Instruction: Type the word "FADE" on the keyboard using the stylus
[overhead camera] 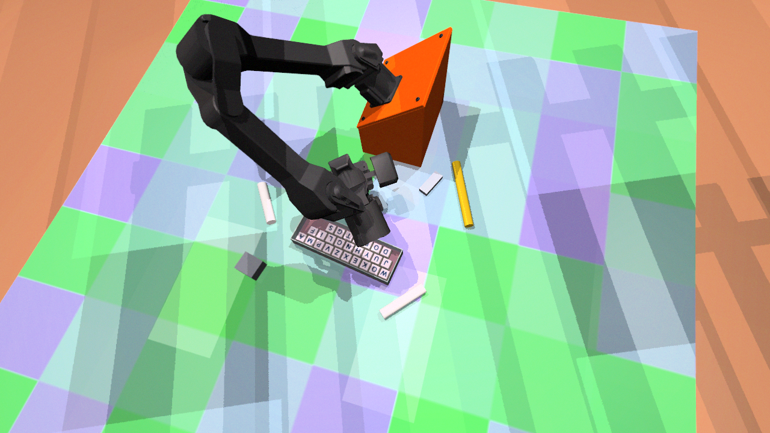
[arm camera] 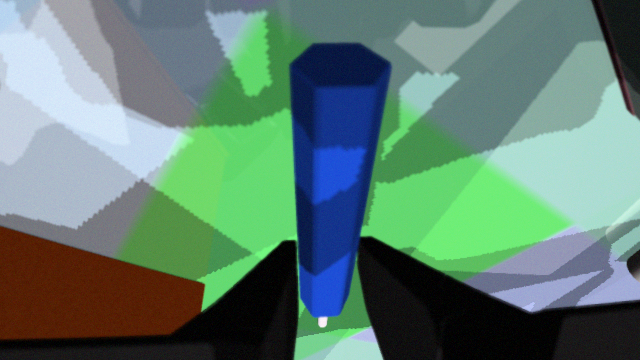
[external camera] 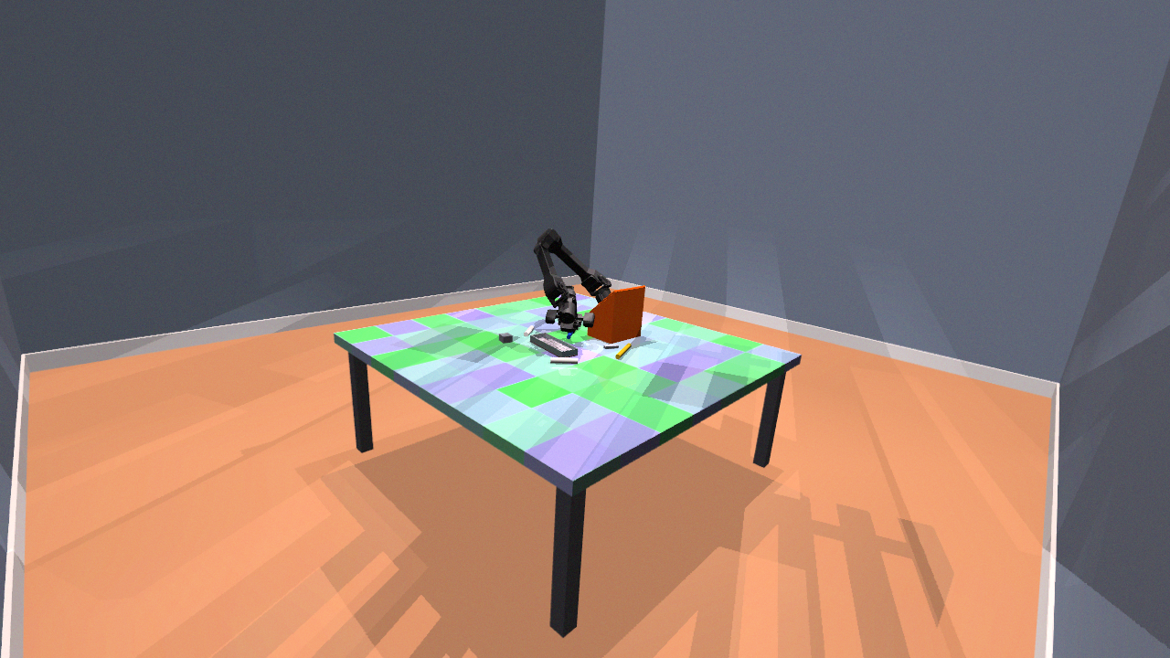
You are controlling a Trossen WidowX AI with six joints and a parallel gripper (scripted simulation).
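The grey cube lies 24 cm ahead of my gripper tip, 11 cm to the right of it and 1 cm below it. From my gripper tip the other things lie so: blue stylus (1 cm behind, 1 cm to the right); then yellow rod (7 cm behind, 23 cm to the left, 2 cm below).
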